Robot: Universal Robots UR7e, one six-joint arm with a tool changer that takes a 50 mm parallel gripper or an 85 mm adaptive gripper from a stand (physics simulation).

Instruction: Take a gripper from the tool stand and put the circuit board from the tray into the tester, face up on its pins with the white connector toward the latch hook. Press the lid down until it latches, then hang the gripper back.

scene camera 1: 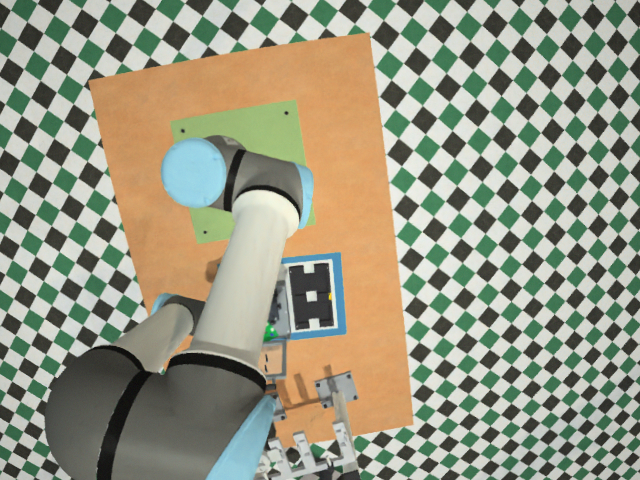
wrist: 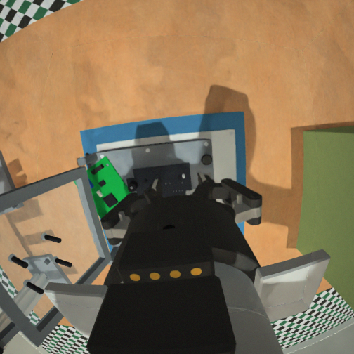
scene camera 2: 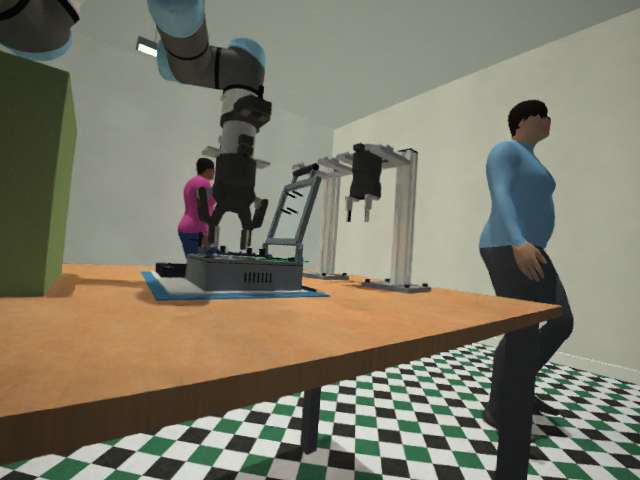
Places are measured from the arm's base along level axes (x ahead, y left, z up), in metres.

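Pixels of known places: end effector, tool point: (scene camera 2: 237, 151).
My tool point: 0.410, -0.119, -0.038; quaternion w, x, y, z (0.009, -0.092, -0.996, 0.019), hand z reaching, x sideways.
Behind a point stands the place of what it marks, as x, y, z.
The green circuit board (scene camera 1: 269, 332) {0.523, -0.097, -0.242} (wrist: 111, 186) lies skewed at the hinge end of the grey tester (scene camera 1: 281, 312) {0.470, -0.035, -0.243} (scene camera 2: 222, 276) {0.371, -0.171, -0.273} (wrist: 175, 150), partly beyond its edge in the wrist view. The board's components face up; I cannot tell how it sits on the pins. The tester's lid (scene camera 2: 284, 241) {0.526, -0.142, -0.203} (wrist: 95, 215) stands open, tilted up. My gripper (scene camera 2: 230, 240) (wrist: 179, 184), the adaptive one, is open and empty, low over the tester's dark middle block (wrist: 172, 172), beside the board. The arm hides it in scene camera 1. The latch hook is not clear to see.
Black trays (scene camera 1: 310, 279) {0.409, 0.086, -0.286} lie beside the tester on a blue-edged mat (scene camera 1: 341, 294) {0.501, 0.167, -0.302} (scene camera 2: 237, 296) {0.380, -0.206, -0.302} (wrist: 160, 124). The tool stand (scene camera 2: 404, 217) {0.837, -0.255, -0.114} holds the parallel gripper (scene camera 2: 366, 175). A tall green box (scene camera 2: 31, 180) {0.121, -0.114, -0.156} (wrist: 327, 200) stands on the other side. Two people are in the room.
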